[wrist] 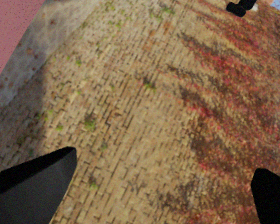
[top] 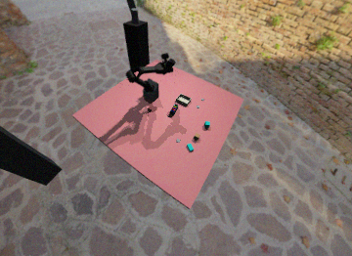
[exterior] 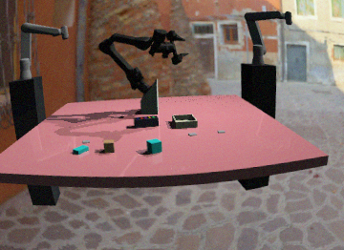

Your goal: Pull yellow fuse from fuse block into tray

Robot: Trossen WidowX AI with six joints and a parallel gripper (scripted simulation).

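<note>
Right now the yellow fuse is 23 cm ahead of my gripper tip, 24 cm to the right of it and 34 cm below it. From my gripper tip the other things lie so: tray 25 cm ahead, 8 cm to the right, 36 cm below; purple fuse 23 cm ahead, 26 cm to the right, 34 cm below; red fuse 23 cm ahead, 28 cm to the right, 34 cm below.
</note>
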